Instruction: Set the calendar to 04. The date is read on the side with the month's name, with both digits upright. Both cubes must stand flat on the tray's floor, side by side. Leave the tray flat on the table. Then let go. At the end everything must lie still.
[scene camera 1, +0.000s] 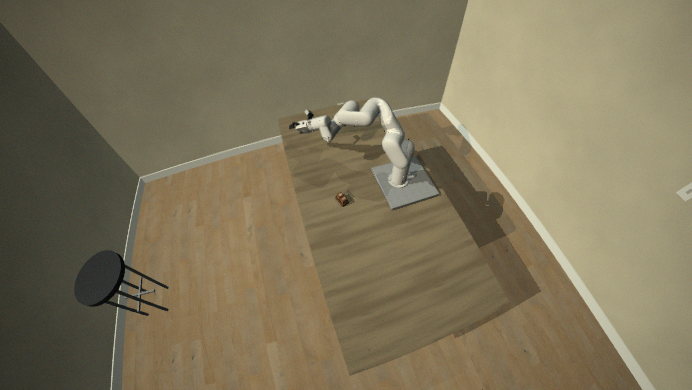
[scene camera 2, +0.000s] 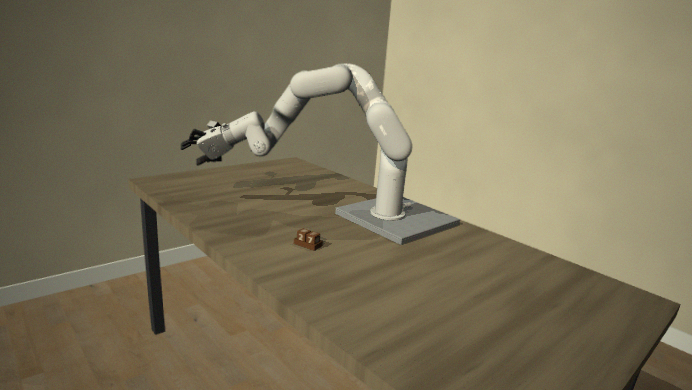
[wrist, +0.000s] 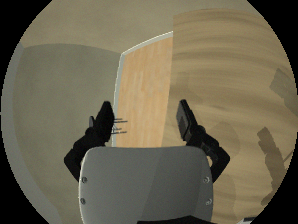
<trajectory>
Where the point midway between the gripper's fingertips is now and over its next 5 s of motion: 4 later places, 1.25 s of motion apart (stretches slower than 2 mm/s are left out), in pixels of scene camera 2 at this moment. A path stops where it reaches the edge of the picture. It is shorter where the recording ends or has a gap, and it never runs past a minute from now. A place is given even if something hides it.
My gripper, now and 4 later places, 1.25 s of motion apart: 189, 154; 211, 181; 294, 202; 320, 203; 352, 207
</trajectory>
